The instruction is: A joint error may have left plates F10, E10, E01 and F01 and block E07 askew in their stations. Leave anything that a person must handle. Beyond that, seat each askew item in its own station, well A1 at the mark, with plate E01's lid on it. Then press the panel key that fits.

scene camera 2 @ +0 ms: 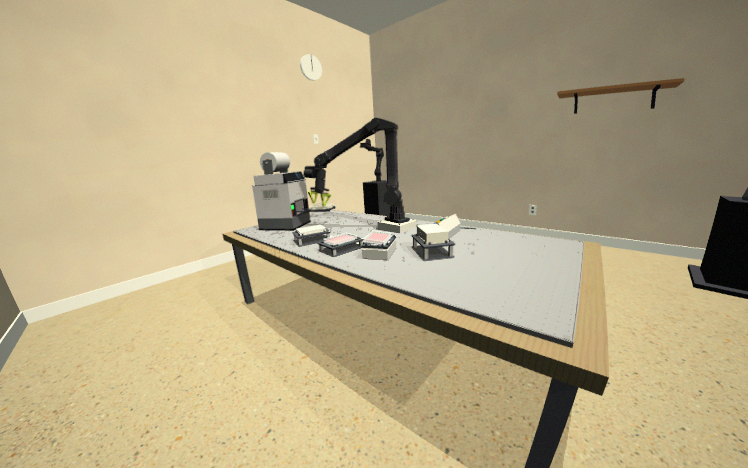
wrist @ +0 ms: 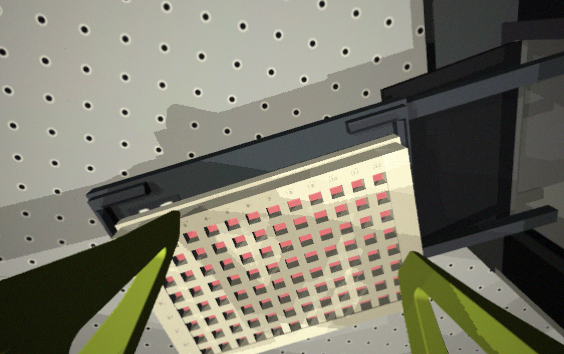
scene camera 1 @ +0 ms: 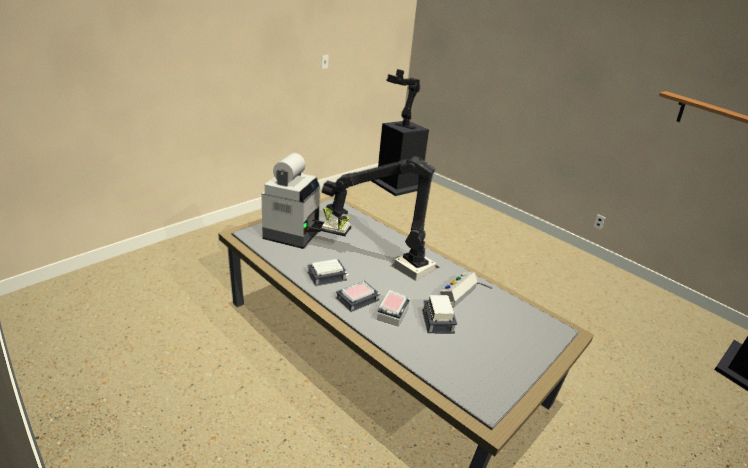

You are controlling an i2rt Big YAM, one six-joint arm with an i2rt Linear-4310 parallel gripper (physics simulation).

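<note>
My gripper (scene camera 1: 336, 222) (scene camera 2: 320, 204) (wrist: 294, 242) is open, its yellow-green fingers astride a cream plate (scene camera 1: 333, 227) (wrist: 406, 200) with pink wells. The plate lies on the machine's dark tray (wrist: 280, 145); a tray strip shows along its upper side in the wrist view. The left finger hides its left corner. A white plate (scene camera 1: 327, 267) (scene camera 2: 311, 230) sits on a dark station. A pink plate (scene camera 1: 357, 291) (scene camera 2: 339, 239) sits on another, a second pink plate (scene camera 1: 394, 301) (scene camera 2: 378, 237) on a pale base. A cream block (scene camera 1: 441, 306) (scene camera 2: 433, 232) stands on a raised dark stand. Labels are unreadable.
A grey machine (scene camera 1: 281, 215) (scene camera 2: 273, 201) with a white roll on top and a green light stands beside the tray. A sloped key panel (scene camera 1: 462, 288) (scene camera 2: 453, 225) with blue, yellow and green keys stands behind the cream block. The arm's pale base (scene camera 1: 413, 267) (scene camera 2: 392, 225) is near the table's rear edge.
</note>
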